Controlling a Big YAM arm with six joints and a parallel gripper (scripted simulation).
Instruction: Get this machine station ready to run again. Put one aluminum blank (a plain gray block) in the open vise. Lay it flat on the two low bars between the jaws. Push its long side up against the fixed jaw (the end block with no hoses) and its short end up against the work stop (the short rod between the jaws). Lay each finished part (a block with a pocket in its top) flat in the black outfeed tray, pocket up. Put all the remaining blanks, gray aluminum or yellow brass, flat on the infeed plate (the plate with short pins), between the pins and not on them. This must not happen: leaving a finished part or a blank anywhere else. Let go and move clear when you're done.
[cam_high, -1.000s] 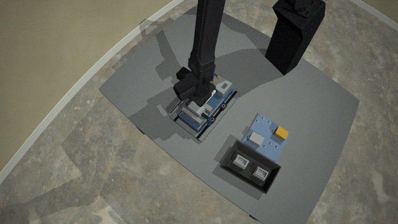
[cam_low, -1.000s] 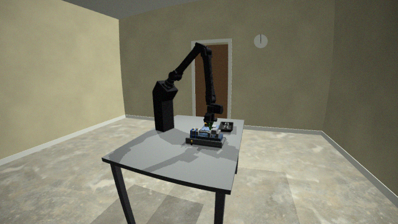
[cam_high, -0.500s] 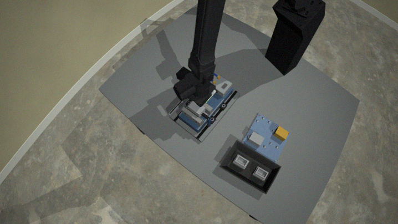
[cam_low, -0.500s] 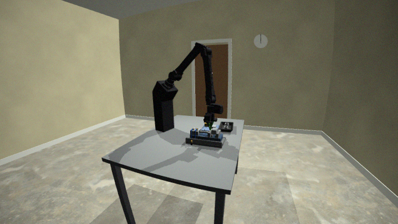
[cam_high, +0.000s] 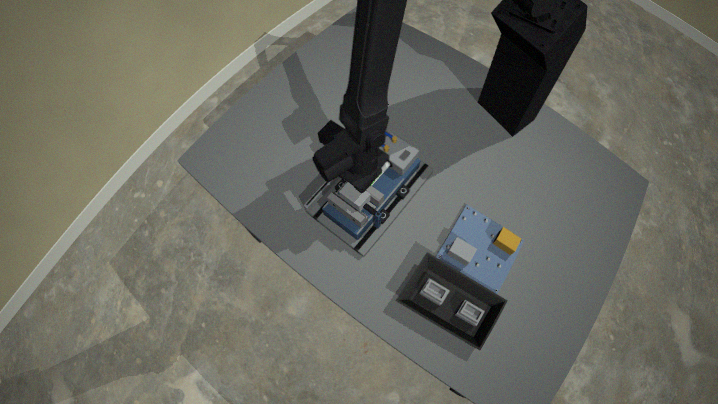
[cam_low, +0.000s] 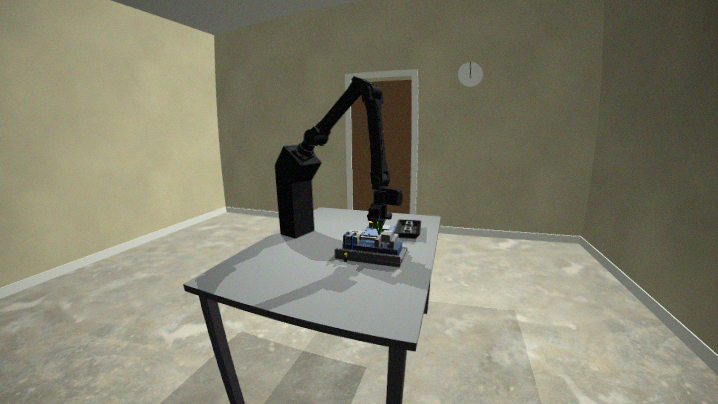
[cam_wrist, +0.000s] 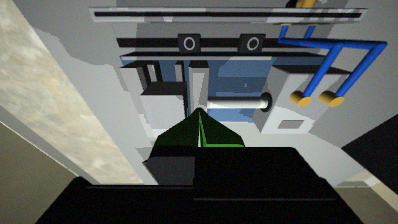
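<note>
My hand is 3 cm above the moving jaw. Also, from my hand: blue infeed plate (32 cm to the left, 11 cm below, 6 cm behind); then fixed jaw (7 cm ahead, 3 cm below); then white rod (5 cm behind, 3 cm below).
</note>
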